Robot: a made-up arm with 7 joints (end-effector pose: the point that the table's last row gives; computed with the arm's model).
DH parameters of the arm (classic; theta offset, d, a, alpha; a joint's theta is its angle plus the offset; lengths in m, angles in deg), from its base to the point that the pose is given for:
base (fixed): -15.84 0 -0.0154 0
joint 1: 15.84 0.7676 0.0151 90
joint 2: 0 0.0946 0.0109 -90
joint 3: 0 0.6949 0.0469 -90
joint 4: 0 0.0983 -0.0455 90
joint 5: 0 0.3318 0.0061 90
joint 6: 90 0.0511 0.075 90
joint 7: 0 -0.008 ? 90
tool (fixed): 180 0.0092 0 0
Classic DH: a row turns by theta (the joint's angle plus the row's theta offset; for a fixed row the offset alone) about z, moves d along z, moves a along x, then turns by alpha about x.
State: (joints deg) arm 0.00 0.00 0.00 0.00 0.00 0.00 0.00
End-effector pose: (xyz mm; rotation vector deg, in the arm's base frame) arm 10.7 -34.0 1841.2 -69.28 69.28 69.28
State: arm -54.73 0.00 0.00 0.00 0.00 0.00 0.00
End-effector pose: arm -31.3 -38.7 1841.2 -27.62 86.89 27.62
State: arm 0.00 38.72 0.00 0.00 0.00 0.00 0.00
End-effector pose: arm -663.2 -34.0 1611.7 -83.39 40.03 40.03
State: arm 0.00 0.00 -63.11 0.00 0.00 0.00 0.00
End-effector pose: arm 61.3 -64.4 1841.2 -21.08 88.19 21.08
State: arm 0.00 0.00 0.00 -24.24 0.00 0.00 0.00
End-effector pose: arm -140.6 -34.0 1788.4 -79.08 51.12 51.12
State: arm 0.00 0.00 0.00 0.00 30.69 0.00 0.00
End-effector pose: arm 32.3 -29.1 1841.2 -91.20 51.93 91.20
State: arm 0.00 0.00 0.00 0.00 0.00 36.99 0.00
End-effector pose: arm -15.9 -34.0 1826.9 -82.94 41.36 41.36
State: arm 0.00 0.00 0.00 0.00 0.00 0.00 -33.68
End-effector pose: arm 10.7 -51.1 1840.8 -93.25 93.25 49.92
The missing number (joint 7, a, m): -0.0281
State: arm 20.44 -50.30 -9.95 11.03 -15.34 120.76 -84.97
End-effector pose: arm 751.0 225.7 1398.3 -108.24 73.56 -64.54
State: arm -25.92 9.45 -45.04 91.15 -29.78 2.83 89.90
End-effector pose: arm 79.9 -447.8 1571.2 76.17 30.17 -2.66
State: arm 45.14 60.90 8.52 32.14 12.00 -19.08 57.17
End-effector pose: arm -580.3 -534.6 1482.4 -61.22 5.95 138.24
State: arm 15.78 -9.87 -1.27 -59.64 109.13 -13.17 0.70
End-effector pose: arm -121.5 7.5 1679.9 145.15 10.38 -46.73
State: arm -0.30 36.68 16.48 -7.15 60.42 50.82 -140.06
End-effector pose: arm -643.4 -90.6 1626.6 -81.92 18.74 -97.36
